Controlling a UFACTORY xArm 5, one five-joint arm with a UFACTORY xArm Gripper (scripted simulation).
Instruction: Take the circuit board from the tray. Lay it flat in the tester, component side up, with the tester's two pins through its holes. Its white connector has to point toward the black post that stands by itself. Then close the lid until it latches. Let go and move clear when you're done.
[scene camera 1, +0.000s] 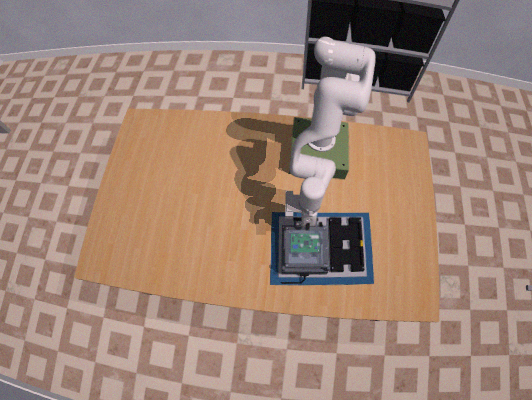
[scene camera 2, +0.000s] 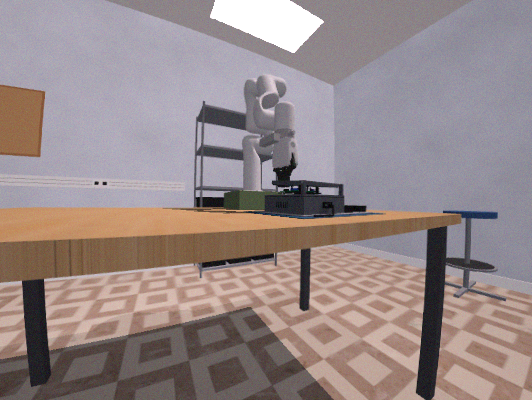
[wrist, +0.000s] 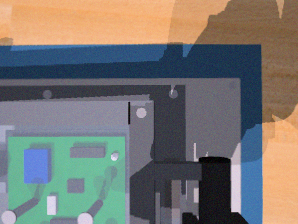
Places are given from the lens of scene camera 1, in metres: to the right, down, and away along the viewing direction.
tester lid (scene camera 1: 304, 248): 0.14, 0.18, 1.18
